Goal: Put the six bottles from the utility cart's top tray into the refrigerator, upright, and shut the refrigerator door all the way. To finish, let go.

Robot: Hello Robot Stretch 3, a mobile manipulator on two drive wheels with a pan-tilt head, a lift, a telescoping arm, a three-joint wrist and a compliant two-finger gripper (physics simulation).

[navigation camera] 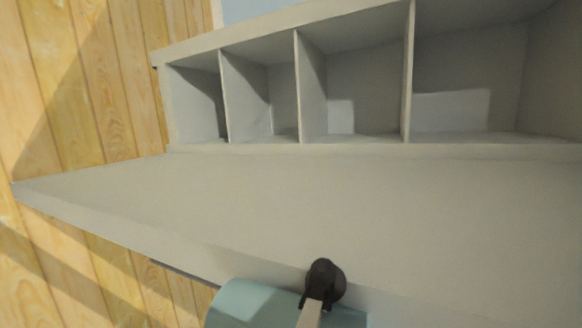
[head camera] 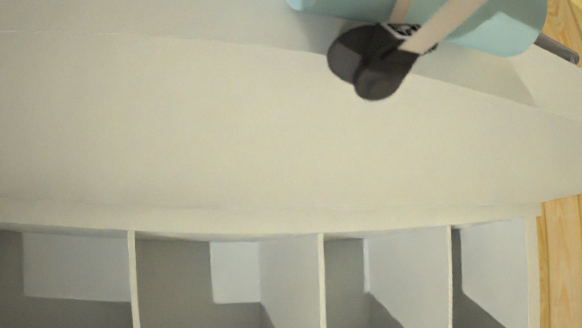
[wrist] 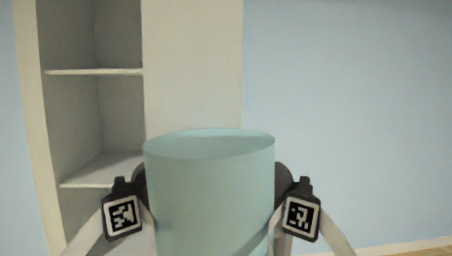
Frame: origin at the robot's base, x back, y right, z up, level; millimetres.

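Where they show: gripper, fingertip midpoint: (navigation camera: 329, 306).
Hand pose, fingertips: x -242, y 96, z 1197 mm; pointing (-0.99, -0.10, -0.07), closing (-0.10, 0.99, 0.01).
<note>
Each offset is from my fingertips to the top centre of the thing. "*": to the spot under its first point. Level surfaces: height alone.
My gripper (head camera: 372, 62) (navigation camera: 325, 281) (wrist: 213, 180) is shut on a pale teal bottle {* dy -19, dx +62, dz -63 mm} (head camera: 495, 30) (navigation camera: 250, 300) (wrist: 210, 210), one finger on each side. The bottle looks roughly upright in the wrist view; its lower part is cut off there. The refrigerator {* dy -442, dx -547, dz -1114 mm} (head camera: 534, 280) (navigation camera: 167, 110) (wrist: 25, 75) stands open, and no bottles show in its visible compartments. Its door {* dy -69, dx -97, dz +29 mm} (head camera: 240, 125) (navigation camera: 350, 200) (wrist: 192, 65) stands out as a broad cream panel. The bottle and fingers overlap the door's edge in the head view; contact cannot be told. The cart does not show.
The grey door handle {* dy +60, dx -43, dz -330 mm} (head camera: 557, 48) (navigation camera: 185, 272) shows past the door's edge, close to the bottle. Shelf boards (head camera: 322, 280) (navigation camera: 298, 90) (wrist: 92, 72) divide the refrigerator. A blue wall (wrist: 350, 100) and wooden floor {dz -1197 mm} (head camera: 565, 260) (navigation camera: 75, 75) lie beyond.
</note>
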